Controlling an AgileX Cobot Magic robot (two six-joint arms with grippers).
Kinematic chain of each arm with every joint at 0, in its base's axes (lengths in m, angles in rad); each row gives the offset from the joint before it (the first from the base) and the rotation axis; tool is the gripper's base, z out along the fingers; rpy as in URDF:
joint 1: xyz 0 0 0.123 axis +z
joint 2: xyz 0 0 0 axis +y
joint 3: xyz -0.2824 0 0.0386 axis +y
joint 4: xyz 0.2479 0 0.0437 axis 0.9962 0 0.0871
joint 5: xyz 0 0 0 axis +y
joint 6: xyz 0.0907 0 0.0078 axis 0.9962 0 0.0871
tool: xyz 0 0 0 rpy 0 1.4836 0
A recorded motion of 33 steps. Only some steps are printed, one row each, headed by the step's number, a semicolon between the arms.
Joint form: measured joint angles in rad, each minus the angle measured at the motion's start. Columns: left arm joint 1, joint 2, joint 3, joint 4, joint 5, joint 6; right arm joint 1, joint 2, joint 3, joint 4, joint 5, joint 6.
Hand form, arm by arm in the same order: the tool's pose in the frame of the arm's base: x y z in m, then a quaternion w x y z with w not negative. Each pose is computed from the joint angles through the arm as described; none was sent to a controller.
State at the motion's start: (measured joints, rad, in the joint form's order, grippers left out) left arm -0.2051 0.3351 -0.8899 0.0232 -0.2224 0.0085; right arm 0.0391 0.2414 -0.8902 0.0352 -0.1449 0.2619
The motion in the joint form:
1: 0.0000 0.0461 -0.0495 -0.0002 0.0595 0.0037; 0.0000 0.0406 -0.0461 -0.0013 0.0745 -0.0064
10: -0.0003 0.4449 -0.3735 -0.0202 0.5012 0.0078; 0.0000 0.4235 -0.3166 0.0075 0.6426 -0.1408
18: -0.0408 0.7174 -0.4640 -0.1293 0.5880 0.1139; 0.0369 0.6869 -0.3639 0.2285 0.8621 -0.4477
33: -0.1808 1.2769 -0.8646 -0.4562 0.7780 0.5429; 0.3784 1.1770 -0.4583 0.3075 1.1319 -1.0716
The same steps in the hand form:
1: 0.0022 -0.0008 0.4980 0.92477 0.04626 0.36922 -0.07959; -0.0276 -0.0013 0.4902 0.91644 0.04732 0.36739 0.15141
10: 0.1104 -0.0229 0.5290 0.79894 0.06655 0.59307 -0.07436; 0.0815 0.0051 0.5047 0.74776 0.03171 0.65826 0.08092
18: 0.2012 -0.0541 0.5049 0.70982 0.10710 0.69000 -0.09265; 0.1669 0.0284 0.4675 0.59282 -0.07582 0.79600 0.09591
33: 0.3394 -0.1597 0.4571 0.58387 0.28505 0.74507 -0.15071; 0.2611 0.1438 0.3635 0.31802 -0.50299 0.79694 0.10374

